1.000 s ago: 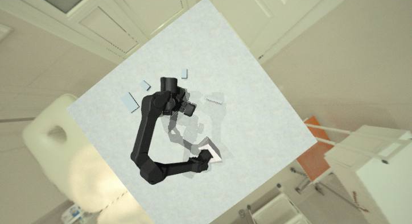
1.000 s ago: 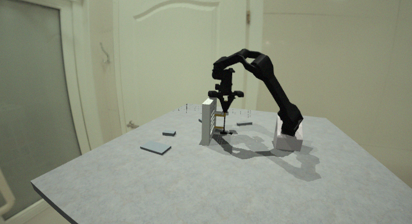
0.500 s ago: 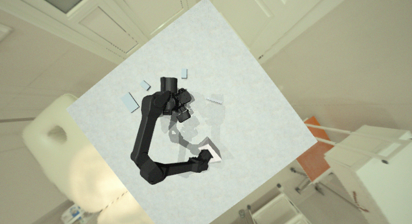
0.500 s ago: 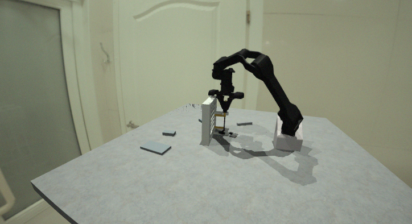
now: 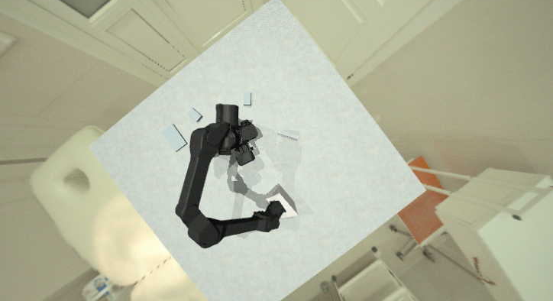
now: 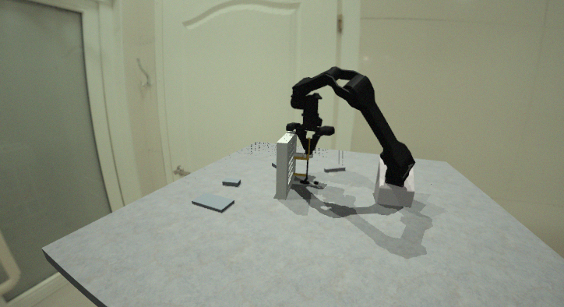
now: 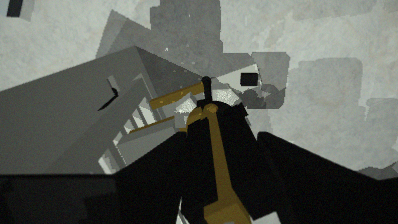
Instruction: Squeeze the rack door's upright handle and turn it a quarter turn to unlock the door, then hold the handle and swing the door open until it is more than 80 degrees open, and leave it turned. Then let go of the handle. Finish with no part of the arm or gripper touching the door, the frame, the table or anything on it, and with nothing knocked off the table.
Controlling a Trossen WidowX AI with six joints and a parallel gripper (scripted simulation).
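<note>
Now: gripper tip 2 cm above the black upright handle. Also, from my gripper tip: large plate 32 cm to the left, 23 cm ahead, 14 cm below; thin plate 19 cm to the right, 13 cm below, 8 cm behind.
</note>
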